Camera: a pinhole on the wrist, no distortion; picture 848 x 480 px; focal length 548.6 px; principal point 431.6 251.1 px. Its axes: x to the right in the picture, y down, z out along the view. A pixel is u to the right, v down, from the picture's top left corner.
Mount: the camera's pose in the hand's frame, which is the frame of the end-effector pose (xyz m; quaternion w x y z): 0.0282 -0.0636 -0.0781 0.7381 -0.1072 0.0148 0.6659
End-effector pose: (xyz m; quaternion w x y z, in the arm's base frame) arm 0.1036 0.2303 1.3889 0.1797 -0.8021 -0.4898 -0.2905
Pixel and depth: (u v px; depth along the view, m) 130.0 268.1 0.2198
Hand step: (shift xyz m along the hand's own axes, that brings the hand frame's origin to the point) -0.0187 -0.1423 0.1555
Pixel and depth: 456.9 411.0 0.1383
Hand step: -0.0276 -0.0291 0.0503
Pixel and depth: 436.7 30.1 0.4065
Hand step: 0.1410 -0.0023 0.3409
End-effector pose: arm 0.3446 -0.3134 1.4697 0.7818 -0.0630 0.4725 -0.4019
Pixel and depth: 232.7 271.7 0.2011
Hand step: -0.0118 -0.0986 0.1292
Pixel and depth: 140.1 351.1 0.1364
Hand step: -0.0210 -0.1081 0.0636
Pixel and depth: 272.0 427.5 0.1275
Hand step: -0.0318 -0.0736 0.0468
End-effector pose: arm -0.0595 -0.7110 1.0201 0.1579 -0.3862 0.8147 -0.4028
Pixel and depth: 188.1 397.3 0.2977
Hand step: -0.1009 -0.1329 0.2234
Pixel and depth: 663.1 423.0 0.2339
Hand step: -0.0612 0.0813 0.1239
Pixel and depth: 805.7 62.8 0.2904
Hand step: 0.1137 0.1732 0.1867
